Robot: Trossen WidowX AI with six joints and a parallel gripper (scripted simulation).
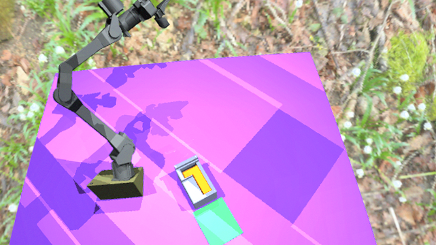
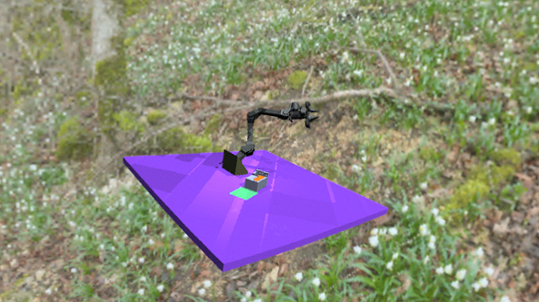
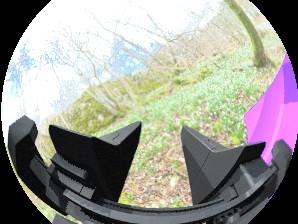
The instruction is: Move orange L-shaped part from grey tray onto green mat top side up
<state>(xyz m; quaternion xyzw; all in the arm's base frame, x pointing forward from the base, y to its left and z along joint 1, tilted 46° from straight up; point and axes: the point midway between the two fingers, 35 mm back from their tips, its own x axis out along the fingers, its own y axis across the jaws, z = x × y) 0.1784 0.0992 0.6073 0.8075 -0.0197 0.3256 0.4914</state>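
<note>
My gripper tip is 90 mm short of the orange L-shaped part, 500 mm to the left of it and 440 mm above it. Also, from my gripper tip: green mat: 170 mm ahead, 640 mm to the right, 500 mm below.
</note>
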